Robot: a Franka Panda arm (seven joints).
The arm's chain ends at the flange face. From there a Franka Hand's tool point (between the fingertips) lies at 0.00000 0.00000 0.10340 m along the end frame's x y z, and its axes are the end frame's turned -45 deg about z.
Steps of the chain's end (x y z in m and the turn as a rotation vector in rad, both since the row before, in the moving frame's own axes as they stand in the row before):
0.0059 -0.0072 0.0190 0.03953 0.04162 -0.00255
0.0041 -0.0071 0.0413 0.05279 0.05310 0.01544
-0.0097 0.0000 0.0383 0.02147 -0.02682 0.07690
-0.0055 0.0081 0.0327 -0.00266 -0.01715 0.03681
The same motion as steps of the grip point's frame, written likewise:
0.0152 -0.0008 0.0188 -0.00148 0.05738 -0.00255
0.0157 -0.0020 0.0410 -0.00022 0.07488 0.01544
-0.0071 -0.0104 0.0382 0.03415 -0.00378 0.07690
-0.0110 0.0008 0.0327 0.01025 -0.01401 0.03681

